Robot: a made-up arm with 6 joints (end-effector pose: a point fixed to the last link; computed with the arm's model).
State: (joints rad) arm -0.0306 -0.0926 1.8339 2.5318 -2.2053 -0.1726
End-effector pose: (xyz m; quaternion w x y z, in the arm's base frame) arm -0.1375 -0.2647 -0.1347 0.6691 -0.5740 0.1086 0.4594
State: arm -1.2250 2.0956 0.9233 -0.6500 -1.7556 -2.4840
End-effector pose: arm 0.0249 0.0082 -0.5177 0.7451 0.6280 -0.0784 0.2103
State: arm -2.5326 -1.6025 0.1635 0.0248 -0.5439 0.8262
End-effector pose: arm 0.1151 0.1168 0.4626 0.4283 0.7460 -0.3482 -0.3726
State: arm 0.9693 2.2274 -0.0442 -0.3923 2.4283 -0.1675
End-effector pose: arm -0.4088 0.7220 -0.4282 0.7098 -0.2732 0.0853 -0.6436
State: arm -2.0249 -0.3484 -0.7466 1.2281 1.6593 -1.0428
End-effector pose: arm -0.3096 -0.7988 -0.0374 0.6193 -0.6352 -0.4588 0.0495
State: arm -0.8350 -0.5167 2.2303 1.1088 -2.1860 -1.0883
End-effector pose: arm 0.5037 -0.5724 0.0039 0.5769 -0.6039 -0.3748 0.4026
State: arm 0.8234 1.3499 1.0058 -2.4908 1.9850 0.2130
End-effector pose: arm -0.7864 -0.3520 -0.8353 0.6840 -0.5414 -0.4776 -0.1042
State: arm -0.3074 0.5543 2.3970 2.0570 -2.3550 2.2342
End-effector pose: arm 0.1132 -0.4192 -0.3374 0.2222 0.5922 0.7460 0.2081
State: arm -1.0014 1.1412 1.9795 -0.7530 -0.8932 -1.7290
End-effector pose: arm 0.1487 -0.1420 0.0787 0.4821 0.6132 0.6231 -0.0576
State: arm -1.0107 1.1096 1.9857 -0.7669 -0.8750 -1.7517
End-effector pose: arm 0.1599 -0.1493 0.0806 0.4650 0.6241 0.6257 -0.0526
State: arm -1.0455 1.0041 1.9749 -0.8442 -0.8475 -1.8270
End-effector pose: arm 0.1825 -0.1544 0.0968 0.4380 0.6502 0.6197 -0.0371
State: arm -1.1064 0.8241 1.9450 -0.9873 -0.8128 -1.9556
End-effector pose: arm 0.2136 -0.1602 0.1341 0.4028 0.6873 0.6043 -0.0121
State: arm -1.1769 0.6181 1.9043 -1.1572 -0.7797 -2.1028
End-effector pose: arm 0.2401 -0.1711 0.1875 0.3678 0.7237 0.5838 0.0131
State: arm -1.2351 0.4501 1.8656 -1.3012 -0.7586 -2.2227
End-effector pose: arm 0.2520 -0.1840 0.2383 0.3430 0.7507 0.5639 0.0294
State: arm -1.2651 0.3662 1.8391 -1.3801 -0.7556 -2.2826
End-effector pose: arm 0.2508 -0.1886 0.2675 0.3357 0.7646 0.5490 0.0341
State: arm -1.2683 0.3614 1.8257 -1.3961 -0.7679 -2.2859
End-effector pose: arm 0.2428 -0.1814 0.2736 0.3454 0.7671 0.5398 0.0306
